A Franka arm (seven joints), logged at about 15 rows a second.
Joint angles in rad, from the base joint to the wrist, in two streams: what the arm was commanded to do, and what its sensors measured. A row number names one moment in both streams.
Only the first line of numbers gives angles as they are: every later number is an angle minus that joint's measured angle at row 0.
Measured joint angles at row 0:
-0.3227, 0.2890, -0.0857, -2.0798, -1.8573, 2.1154, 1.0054
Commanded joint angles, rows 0 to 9:
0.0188, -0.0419, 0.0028, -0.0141, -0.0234, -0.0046, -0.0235
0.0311, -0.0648, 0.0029, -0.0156, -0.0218, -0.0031, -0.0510
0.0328, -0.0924, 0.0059, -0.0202, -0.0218, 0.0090, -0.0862
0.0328, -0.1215, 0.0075, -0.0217, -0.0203, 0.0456, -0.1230
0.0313, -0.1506, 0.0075, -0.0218, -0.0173, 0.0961, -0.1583
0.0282, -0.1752, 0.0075, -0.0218, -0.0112, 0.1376, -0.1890
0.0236, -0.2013, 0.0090, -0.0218, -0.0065, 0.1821, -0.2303
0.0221, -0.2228, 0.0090, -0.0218, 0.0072, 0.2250, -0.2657
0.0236, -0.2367, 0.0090, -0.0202, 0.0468, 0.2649, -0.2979
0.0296, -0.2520, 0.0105, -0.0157, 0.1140, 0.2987, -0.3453
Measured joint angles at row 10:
0.0285, -0.2011, 0.0072, 0.0054, 0.0365, 0.2289, -0.2633
